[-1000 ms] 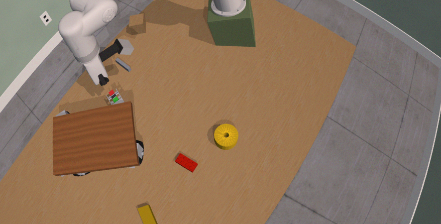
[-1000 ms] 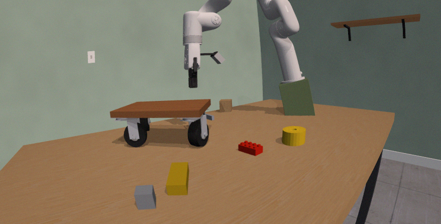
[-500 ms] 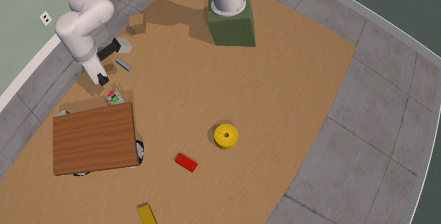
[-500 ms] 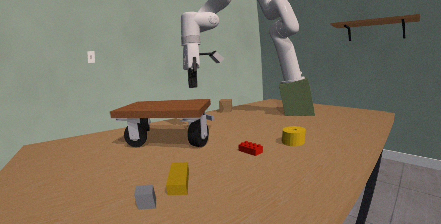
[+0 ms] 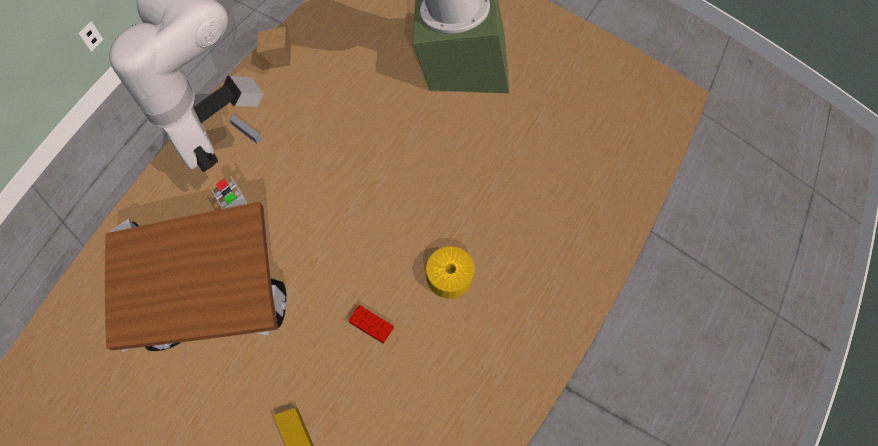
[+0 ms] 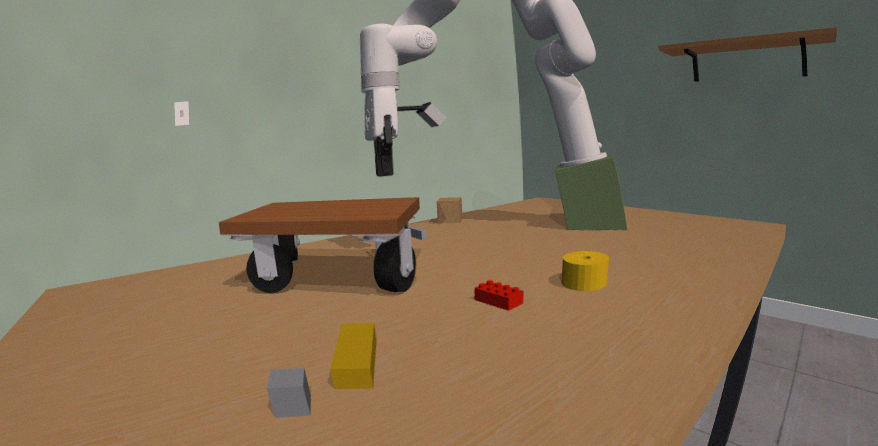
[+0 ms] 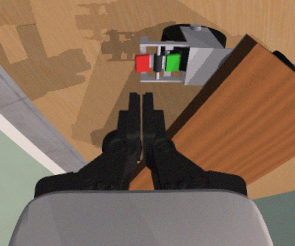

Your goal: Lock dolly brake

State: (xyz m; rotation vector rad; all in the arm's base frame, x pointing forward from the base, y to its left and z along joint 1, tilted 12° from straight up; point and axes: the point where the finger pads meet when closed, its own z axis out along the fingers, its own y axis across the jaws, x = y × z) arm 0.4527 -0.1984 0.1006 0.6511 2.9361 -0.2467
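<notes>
Now: hand 10 mm short of the brake pedal, 10 mm to the right of it and 100 mm above it. The rest, counted from my hand: grey bar 140 mm behind, 80 mm to the right, 170 mm below; red toy brick 70 mm ahead, 320 mm to the left, 160 mm below; wooden cube 320 mm behind, 130 mm to the right, 150 mm below.
</notes>
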